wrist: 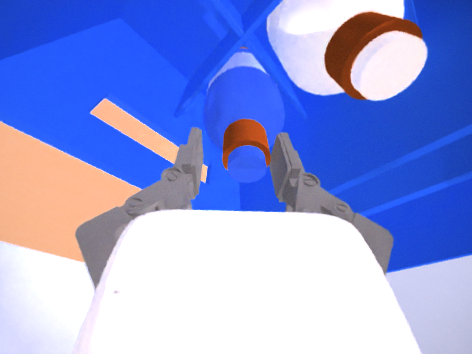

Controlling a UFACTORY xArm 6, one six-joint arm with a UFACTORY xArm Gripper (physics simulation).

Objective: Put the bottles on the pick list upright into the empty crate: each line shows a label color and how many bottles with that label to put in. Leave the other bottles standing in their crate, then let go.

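Note:
A bottle with a blue-looking shoulder, an orange-brown neck band and a blue-looking cap top stands in a blue crate, beside crossing dividers. My gripper is partly open and empty, with one finger on each side of this bottle's neck and cap in the view; whether the fingers are level with the cap is hard to tell. A second bottle, white with a brown neck band and a white cap top, stands at the upper right. The labels cannot be read clearly. The pick list does not show.
Thin blue dividers cross behind the near bottle. The crate wall at the left has a long slot through which a tan surface shows. The tan surface also lies outside the crate at the left. Pale ground shows at both lower corners.

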